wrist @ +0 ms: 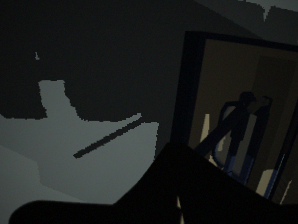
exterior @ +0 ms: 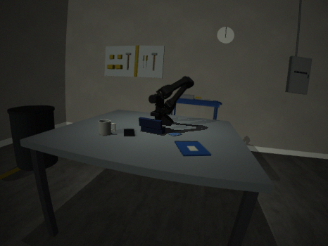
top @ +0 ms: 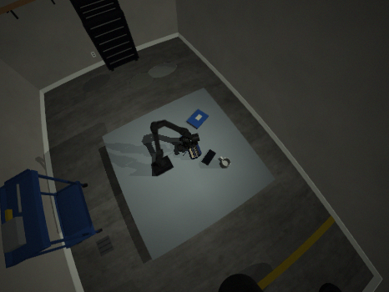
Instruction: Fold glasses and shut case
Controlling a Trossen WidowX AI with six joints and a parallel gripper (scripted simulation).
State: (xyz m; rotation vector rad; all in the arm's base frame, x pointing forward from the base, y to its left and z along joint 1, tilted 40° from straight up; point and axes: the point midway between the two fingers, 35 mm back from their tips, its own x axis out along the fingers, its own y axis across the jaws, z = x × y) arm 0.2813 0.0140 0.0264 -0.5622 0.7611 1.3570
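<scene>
Right now the blue glasses case is 5 cm ahead of my hand, 4 cm to the right of it and 4 cm below it. Also, from my hand: blue card 3 cm ahead, 12 cm to the left, 8 cm below; white mug 21 cm ahead, 31 cm to the right, 5 cm below.
</scene>
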